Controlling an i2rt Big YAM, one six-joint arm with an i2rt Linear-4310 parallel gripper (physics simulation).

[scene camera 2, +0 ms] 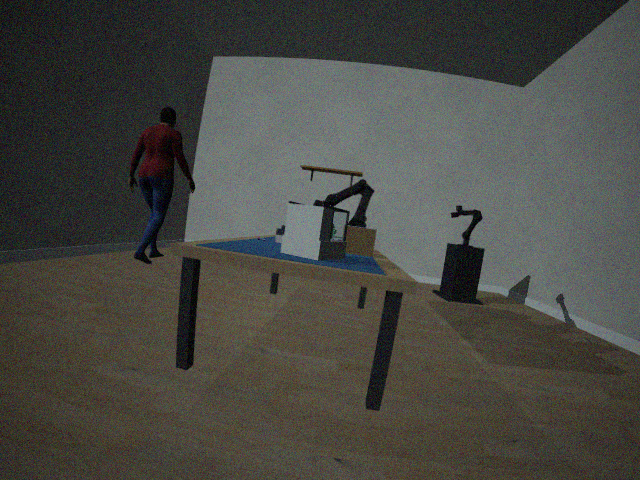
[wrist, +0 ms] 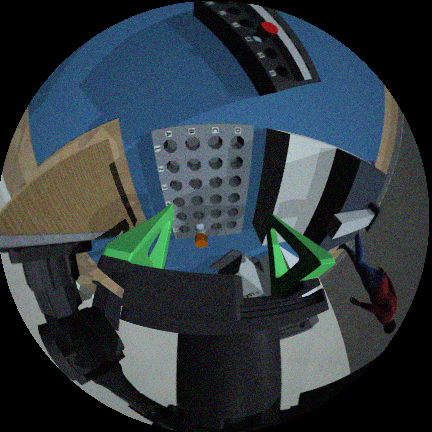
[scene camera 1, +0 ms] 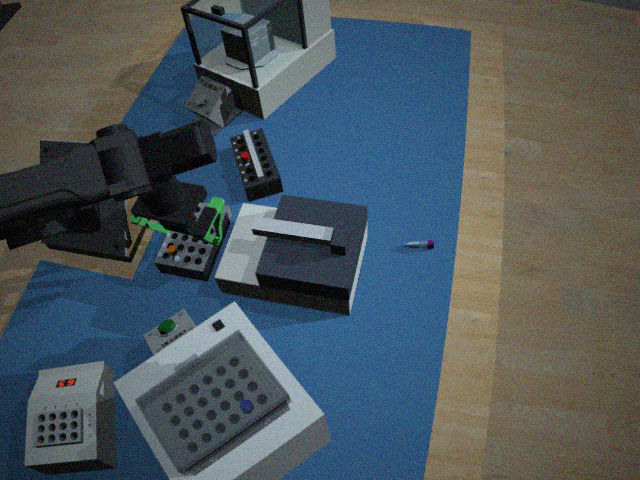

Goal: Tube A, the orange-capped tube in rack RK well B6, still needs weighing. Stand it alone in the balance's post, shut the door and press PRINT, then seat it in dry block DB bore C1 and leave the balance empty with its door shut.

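Places are measured from the arm's base along level axes (x left, y ahead, z down), in metres.
Pixels of known places: gripper, fingertip midpoint: [wrist: 222,213] [scene camera 1: 193,236]; arm's base, origin of the base link: [scene camera 2: 358,238] [wrist: 45,241].
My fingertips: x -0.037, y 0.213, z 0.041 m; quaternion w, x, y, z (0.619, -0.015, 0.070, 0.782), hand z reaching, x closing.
Note:
For each thing: its top centre in the pictures, then the offset to it from my fingertips. "*": a spot on its surface instead.
- orange-capped tube, middle of its top: [wrist: 200,243] [scene camera 1: 171,248] dx -0.030, dy -0.026, dz -0.007 m
- grey rack, middle of its top: [wrist: 205,191] [scene camera 1: 192,233] dx +0.016, dy -0.012, dz +0.017 m
- balance, middle of its top: [scene camera 2: 326,205] dx +0.423, dy +0.004, dz -0.175 m
- grey button box, surface spot: [scene camera 1: 209,99] * dx +0.299, dy -0.050, dz -0.019 m
- pale unit, middle of its top: [scene camera 1: 58,407] dx -0.306, dy -0.119, dz -0.023 m
- dark-lidded box, middle of its top: [scene camera 1: 287,226] [wrist: 358,227] dx -0.009, dy +0.157, dz -0.055 m
- large white unit, surface spot: [scene camera 1: 305,408] * dx -0.272, dy +0.223, dz -0.088 m
- green button, middle of its top: [scene camera 1: 164,324] dx -0.165, dy +0.008, dz -0.028 m
- purple-capped tube, middle of its top: [scene camera 1: 419,241] dx +0.039, dy +0.345, dz +0.033 m
The orange-capped tube [scene camera 1: 171,248] [wrist: 201,240] stands in an end row of the grey rack [scene camera 1: 163,264] [wrist: 204,173], in column B in the wrist view. My gripper [scene camera 1: 190,236] [wrist: 222,213] is open and empty above the rack, its green fingers apart, with the orange cap lower in the wrist view than the fingertips. The balance [scene camera 1: 297,74] [scene camera 2: 302,230] has a dark-framed glass enclosure; I cannot tell whether its door is shut. A grey button box [scene camera 1: 209,99] sits before it. A pale unit [scene camera 1: 98,379] with red digits and a small bored block, apparently the dry block, stands front left.
A dark rack [scene camera 1: 271,187] [wrist: 230,55] holds a red-capped tube. A dark-lidded box [scene camera 1: 315,258] [wrist: 300,175] stands right of the grey rack. A large white unit [scene camera 1: 305,408] has a blue cap in its block, with a green button [scene camera 1: 166,326] beside it. A purple-capped tube [scene camera 1: 421,244] lies on the mat.

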